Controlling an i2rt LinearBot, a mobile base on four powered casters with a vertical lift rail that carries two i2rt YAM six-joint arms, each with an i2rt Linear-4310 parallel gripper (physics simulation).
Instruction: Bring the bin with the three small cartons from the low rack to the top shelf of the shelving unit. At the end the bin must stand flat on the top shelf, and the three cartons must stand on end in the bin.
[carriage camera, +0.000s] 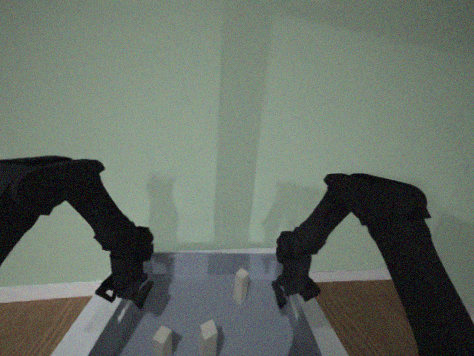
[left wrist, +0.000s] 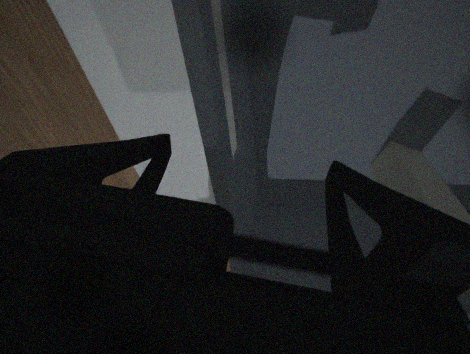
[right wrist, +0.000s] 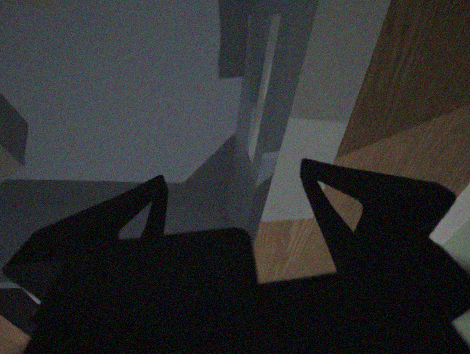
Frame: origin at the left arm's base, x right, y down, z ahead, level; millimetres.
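Where they show: left gripper, fingertip midpoint: (carriage camera: 127, 304) (left wrist: 248, 156); right gripper, fingertip midpoint: (carriage camera: 292, 303) (right wrist: 233, 174).
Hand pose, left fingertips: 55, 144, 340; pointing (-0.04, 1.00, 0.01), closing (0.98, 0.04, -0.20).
Observation:
Each offset is from my left fingertips to the centre of the thing, as dx, dy, dz. "pt": to the spot under its first point. Level surfaces: height alone.
The blue-grey bin @(+271, +65, +32) (carriage camera: 190, 292) (left wrist: 310, 100) (right wrist: 125, 100) lies below and between my grippers, on the white low rack (carriage camera: 75, 332) (left wrist: 150, 125) (right wrist: 312, 90). Three pale cartons stand on end in it: one carton @(pt +375, +35, +83) (carriage camera: 241, 287) farther back, one @(+134, +65, -79) (carriage camera: 163, 341) at the lower left and one @(+263, +56, -80) (carriage camera: 208, 337) beside it. My left gripper (carriage camera: 124, 296) (left wrist: 248, 156) is open and empty at the bin's left side wall. My right gripper (carriage camera: 296, 296) (right wrist: 233, 174) is open and empty at the right side wall. Each wrist view shows a slotted side wall between the fingertips. The bin's near end is out of view.
A green wall (carriage camera: 150, 100) with a white baseboard (carriage camera: 45, 292) stands behind the rack. Brown wood floor @(dy +430) (carriage camera: 35, 325) (left wrist: 45, 90) (right wrist: 420, 75) lies on both sides of the rack. The shelving unit does not show in these views.

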